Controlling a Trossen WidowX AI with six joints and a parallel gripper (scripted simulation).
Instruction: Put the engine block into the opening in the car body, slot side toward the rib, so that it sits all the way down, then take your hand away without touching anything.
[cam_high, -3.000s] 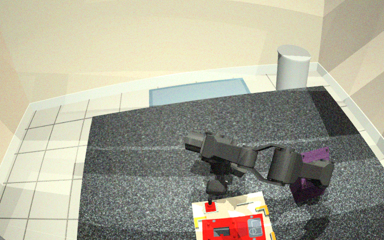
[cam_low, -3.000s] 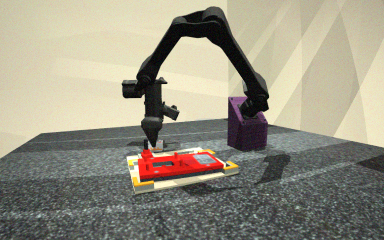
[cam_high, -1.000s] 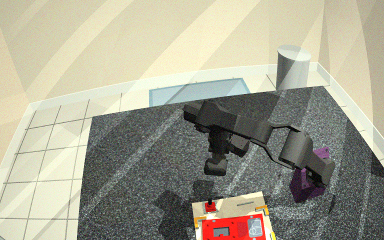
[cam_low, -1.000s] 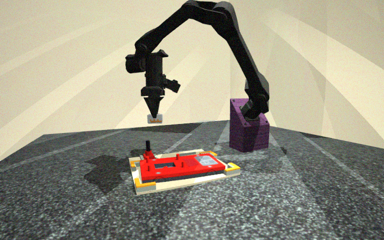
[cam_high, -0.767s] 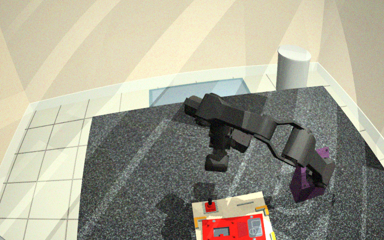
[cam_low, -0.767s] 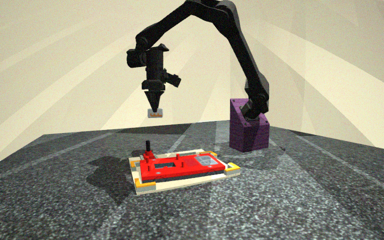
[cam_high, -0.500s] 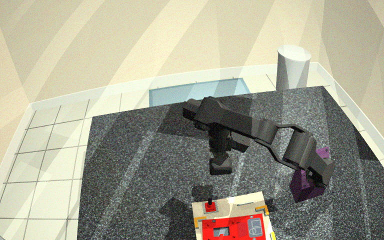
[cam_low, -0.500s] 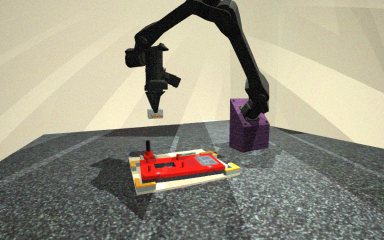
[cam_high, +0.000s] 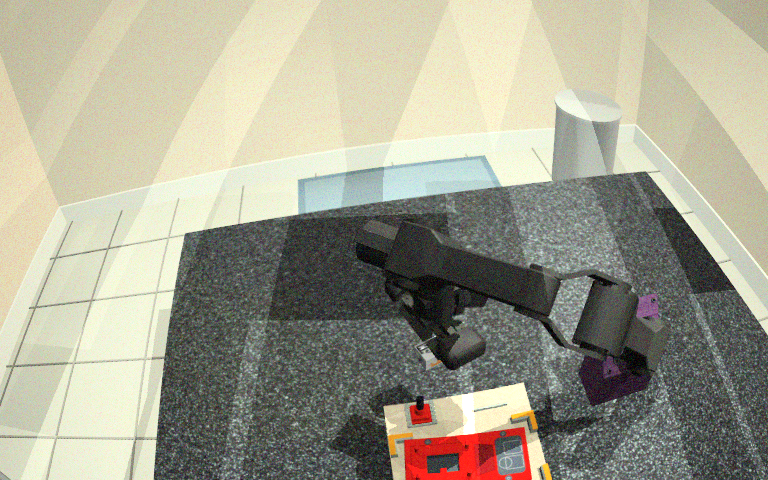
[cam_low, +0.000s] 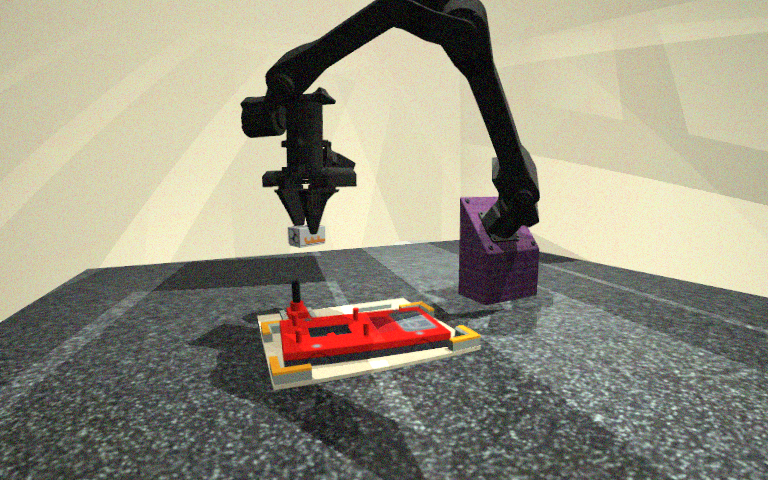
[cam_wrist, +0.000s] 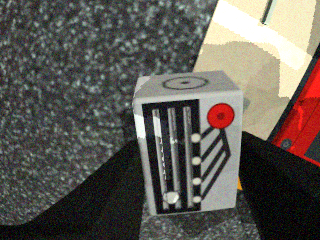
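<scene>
Now: the cream base plate 3 cm behind my gripper tip, 14 cm to the left of it and 12 cm below it. The rest, counted from my gripper tip: black peg 3 cm ahead, 5 cm to the left, 9 cm below; engine block 1 cm below.
</scene>
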